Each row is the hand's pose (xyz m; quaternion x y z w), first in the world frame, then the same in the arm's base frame.
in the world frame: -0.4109 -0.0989 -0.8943 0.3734 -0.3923 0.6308 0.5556
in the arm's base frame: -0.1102 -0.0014 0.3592 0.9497 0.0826 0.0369 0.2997
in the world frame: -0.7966 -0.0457 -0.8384 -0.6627 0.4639 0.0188 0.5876
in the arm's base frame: 0.0463 -0.2619 0.6090 -0.2290 0.5153 0.8059 0.1805
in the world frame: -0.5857 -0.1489 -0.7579 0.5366 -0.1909 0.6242 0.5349
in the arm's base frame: 0.0432 -0.1680 0.3793 0.9737 0.2109 -0.0232 0.0828
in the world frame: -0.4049 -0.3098 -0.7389 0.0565 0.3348 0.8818 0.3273
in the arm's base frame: -0.0265 -0.1339 0.1492 -0.7249 -0.1219 -0.6030 0.3100
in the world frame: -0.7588 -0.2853 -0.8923 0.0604 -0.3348 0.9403 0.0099
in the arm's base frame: -0.0803 -0.3874 0.4360 0.8171 -0.4782 0.3216 0.0138
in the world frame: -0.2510 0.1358 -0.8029 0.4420 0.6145 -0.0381 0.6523
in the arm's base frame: 0.0042 0.2717 0.3959 -0.2812 -0.9202 -0.0173 0.2716
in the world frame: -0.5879 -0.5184 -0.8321 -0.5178 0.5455 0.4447 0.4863
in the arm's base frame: -0.1297 -0.4078 0.1456 -0.1096 -0.3665 -0.9202 0.0831
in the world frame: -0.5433 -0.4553 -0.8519 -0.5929 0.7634 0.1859 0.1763
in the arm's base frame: -0.1407 -0.3329 0.1707 0.2821 -0.3187 -0.8472 0.3180
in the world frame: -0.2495 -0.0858 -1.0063 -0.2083 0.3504 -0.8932 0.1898
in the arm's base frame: -0.2481 0.1309 0.3122 -0.7915 0.5845 -0.1344 0.1174
